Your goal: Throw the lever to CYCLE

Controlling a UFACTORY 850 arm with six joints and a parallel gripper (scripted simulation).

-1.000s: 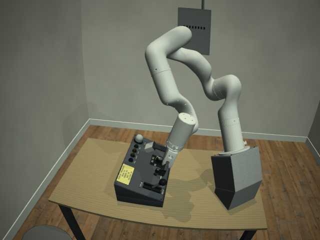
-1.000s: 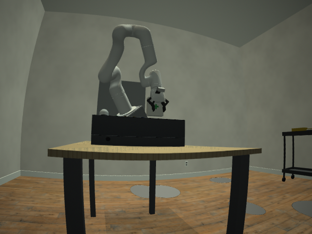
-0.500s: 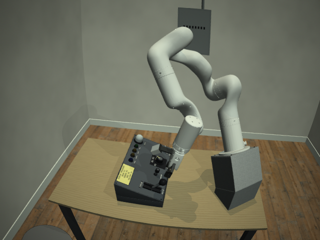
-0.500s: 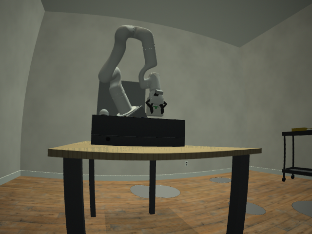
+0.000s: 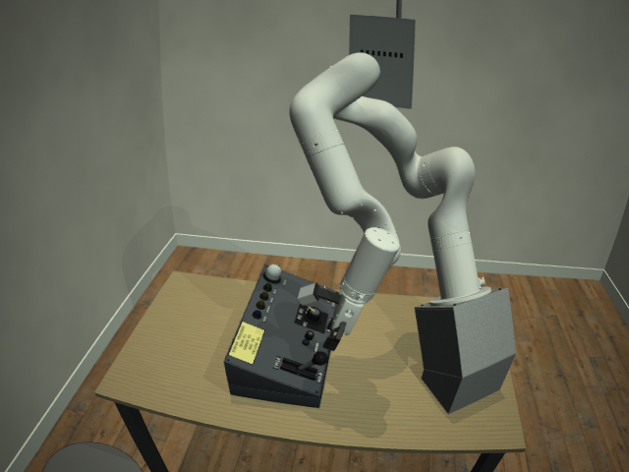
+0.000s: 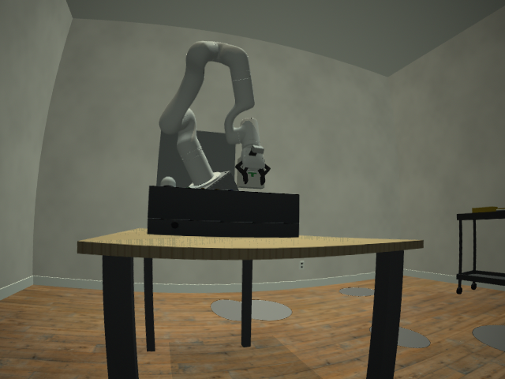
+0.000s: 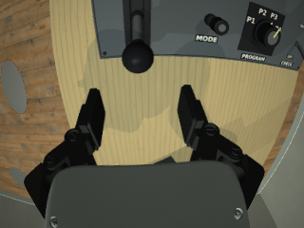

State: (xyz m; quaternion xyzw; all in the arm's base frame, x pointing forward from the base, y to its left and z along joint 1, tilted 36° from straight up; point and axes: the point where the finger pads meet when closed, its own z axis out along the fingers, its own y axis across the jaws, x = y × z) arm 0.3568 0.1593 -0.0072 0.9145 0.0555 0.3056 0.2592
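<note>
The black ball-topped lever lies 120 mm below my hand and 60 mm ahead of it. Also, from my hand: rotary selector (250 mm to the right, 130 mm below, 80 mm ahead); then dark console (180 mm to the right, 150 mm below, 100 mm ahead); then mode toggle (130 mm below, 120 mm to the right, 70 mm ahead).
</note>
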